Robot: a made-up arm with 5 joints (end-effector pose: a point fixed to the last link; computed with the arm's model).
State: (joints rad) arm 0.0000 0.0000 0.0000 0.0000 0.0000
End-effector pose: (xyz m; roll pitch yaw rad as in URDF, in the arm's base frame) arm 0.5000 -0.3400 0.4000 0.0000 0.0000 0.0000
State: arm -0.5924 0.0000 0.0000 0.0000 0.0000
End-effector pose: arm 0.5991 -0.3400 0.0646 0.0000 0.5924 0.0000
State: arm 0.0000 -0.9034 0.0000 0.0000 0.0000
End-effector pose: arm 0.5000 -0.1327 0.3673 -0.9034 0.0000 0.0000
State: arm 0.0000 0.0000 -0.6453 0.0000 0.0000
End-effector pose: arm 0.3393 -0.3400 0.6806 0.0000 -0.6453 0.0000
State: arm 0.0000 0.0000 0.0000 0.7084 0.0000
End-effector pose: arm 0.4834 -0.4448 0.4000 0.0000 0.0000 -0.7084
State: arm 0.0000 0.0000 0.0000 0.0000 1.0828
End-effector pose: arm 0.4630 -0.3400 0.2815 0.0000 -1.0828 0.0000
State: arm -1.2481 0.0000 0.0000 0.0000 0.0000
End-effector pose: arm 0.4715 -0.3400 -0.2995 0.0000 1.2481 0.0000
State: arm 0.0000 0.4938 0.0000 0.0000 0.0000
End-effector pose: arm 0.5000 -0.4406 0.3393 0.4938 0.0000 0.0000
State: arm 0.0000 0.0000 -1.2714 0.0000 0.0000
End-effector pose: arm 0.0519 -0.3400 0.8073 0.0000 -1.2714 0.0000
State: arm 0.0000 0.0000 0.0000 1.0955 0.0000
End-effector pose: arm 0.4453 -0.4896 0.4000 0.0000 0.0000 -1.0955
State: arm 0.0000 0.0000 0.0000 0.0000 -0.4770
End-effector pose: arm 0.5503 -0.3400 0.4267 0.0000 0.4770 0.0000
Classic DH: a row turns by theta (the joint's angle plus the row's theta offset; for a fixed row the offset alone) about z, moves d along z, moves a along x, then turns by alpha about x. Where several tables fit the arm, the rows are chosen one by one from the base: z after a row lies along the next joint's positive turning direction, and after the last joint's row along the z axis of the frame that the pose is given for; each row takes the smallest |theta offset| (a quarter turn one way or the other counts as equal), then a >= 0, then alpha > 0; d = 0 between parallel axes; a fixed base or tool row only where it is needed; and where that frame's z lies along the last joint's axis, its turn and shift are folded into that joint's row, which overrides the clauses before.
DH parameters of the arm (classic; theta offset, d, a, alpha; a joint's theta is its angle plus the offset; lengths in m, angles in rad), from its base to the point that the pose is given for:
base (fixed): 0 0.07 0 1.5708
joint 1: 1.5708 0.27 0.1 1.5708
joint 2: 0 0 0.13 1.5708
joint 3: 1.5708 -0.1 0.35 -1.5708
joint 4: 0 -0.01 0.23 -1.5708
joint 5: 0 -0.03 -0.08 -1.5708
tool (fixed): 0 0.09 0 0

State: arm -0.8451 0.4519 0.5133 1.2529 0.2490
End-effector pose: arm 0.2668 -0.4592 -0.2324 -1.2272 0.5414 -1.5718
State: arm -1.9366 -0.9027 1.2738 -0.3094 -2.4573
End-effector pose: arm -0.2982 -0.6538 -0.0174 0.3604 -0.6243 0.3296
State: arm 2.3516 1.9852 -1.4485 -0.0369 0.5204
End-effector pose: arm 0.1363 -0.7901 0.2174 -2.4237 0.0350 -1.0287
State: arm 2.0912 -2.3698 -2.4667 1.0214 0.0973
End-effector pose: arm 0.2031 0.1136 -0.2843 -2.8775 0.6565 1.7317
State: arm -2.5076 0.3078 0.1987 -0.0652 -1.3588
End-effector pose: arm -0.4187 -0.3505 -0.4696 -2.8055 -0.8583 2.6372
